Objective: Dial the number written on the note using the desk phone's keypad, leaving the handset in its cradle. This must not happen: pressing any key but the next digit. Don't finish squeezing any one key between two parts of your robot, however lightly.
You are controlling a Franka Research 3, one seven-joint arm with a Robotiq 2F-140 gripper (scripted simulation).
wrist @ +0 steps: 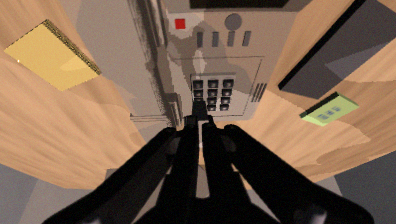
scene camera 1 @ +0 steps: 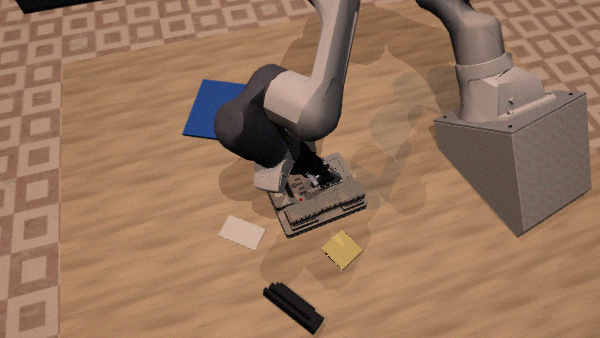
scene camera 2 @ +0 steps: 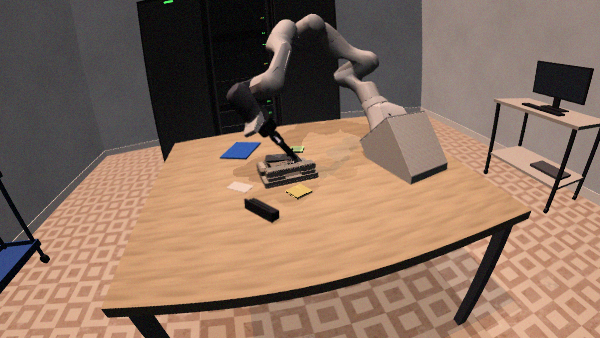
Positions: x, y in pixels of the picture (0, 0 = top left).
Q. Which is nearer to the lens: the blue sheet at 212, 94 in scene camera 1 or the white card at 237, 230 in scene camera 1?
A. The white card.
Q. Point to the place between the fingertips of the gripper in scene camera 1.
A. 336, 178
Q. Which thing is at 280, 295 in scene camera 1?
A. A black stapler.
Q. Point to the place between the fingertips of the gripper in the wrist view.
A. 199, 111
